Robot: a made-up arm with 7 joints. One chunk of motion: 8 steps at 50 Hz.
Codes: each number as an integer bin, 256 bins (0 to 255) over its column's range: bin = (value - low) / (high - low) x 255, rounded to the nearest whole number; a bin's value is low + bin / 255 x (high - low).
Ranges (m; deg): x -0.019..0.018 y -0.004..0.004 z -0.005..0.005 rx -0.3..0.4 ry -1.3..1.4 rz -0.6..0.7
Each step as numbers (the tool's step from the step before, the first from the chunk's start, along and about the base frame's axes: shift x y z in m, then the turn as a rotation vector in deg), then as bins.
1 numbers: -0.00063 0.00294 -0.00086 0.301 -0.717 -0.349
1 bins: 127 221 106 219 55 49
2 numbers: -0.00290 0.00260 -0.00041 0.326 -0.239 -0.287
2 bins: 111 210 117 228 100 61
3 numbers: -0.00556 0.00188 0.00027 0.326 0.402 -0.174
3 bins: 93 187 134 228 161 84
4 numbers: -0.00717 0.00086 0.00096 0.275 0.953 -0.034
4 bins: 82 155 152 209 213 111
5 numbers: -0.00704 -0.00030 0.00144 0.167 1.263 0.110
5 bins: 82 118 164 170 242 139
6 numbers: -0.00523 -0.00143 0.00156 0.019 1.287 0.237
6 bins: 95 82 167 116 244 164
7 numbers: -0.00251 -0.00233 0.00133 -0.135 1.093 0.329
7 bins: 114 53 161 60 226 182
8 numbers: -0.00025 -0.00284 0.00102 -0.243 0.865 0.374
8 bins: 129 37 154 21 204 191
